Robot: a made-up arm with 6 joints. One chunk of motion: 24 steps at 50 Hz.
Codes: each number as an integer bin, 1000 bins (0 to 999) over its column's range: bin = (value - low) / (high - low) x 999, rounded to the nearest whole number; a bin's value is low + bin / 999 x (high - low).
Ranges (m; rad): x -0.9..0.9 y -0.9..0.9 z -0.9..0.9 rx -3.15..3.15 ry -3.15..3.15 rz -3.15..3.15
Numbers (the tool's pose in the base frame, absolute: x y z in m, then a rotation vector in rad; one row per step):
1: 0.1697 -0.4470 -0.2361 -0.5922 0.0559 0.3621
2: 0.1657 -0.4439 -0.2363 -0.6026 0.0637 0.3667
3: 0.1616 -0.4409 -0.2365 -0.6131 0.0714 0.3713
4: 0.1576 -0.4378 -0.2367 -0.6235 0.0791 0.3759
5: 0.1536 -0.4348 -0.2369 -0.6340 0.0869 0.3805
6: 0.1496 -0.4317 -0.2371 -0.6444 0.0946 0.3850
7: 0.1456 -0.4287 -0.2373 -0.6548 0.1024 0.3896
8: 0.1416 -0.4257 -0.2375 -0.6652 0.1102 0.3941
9: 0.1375 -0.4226 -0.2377 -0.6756 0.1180 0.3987
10: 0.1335 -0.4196 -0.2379 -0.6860 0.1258 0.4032
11: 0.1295 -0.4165 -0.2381 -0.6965 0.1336 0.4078
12: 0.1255 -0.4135 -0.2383 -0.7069 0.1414 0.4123
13: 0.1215 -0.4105 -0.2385 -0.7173 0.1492 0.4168
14: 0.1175 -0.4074 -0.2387 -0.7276 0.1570 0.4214
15: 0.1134 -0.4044 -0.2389 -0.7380 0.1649 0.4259
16: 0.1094 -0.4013 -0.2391 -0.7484 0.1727 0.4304
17: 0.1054 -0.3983 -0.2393 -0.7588 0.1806 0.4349
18: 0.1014 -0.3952 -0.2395 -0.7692 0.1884 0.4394
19: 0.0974 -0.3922 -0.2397 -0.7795 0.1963 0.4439
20: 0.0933 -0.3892 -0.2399 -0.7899 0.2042 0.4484
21: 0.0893 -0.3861 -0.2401 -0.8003 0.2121 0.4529
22: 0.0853 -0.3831 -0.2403 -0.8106 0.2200 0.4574
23: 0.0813 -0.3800 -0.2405 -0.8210 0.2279 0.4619
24: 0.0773 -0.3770 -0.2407 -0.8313 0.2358 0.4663
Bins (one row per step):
1: 594 251 368 406 508 557
2: 591 253 368 404 510 558
3: 589 255 368 402 511 558
4: 587 257 368 401 512 559
5: 585 258 368 399 513 560
6: 583 260 368 397 515 561
7: 580 262 368 396 516 561
8: 578 263 368 394 517 562
9: 576 265 368 392 518 563
10: 574 267 367 391 519 563
11: 571 268 367 389 521 564
12: 569 270 367 387 522 565
13: 567 272 367 386 523 566
14: 565 273 367 384 524 566
15: 562 275 367 382 526 567
16: 560 277 367 381 527 568
17: 558 278 367 379 528 568
18: 556 280 367 378 529 569
19: 554 282 366 376 531 570
20: 551 283 366 374 532 571
21: 549 285 366 373 533 571
22: 547 287 366 371 534 572
23: 545 289 366 369 536 573
24: 542 290 366 368 537 573

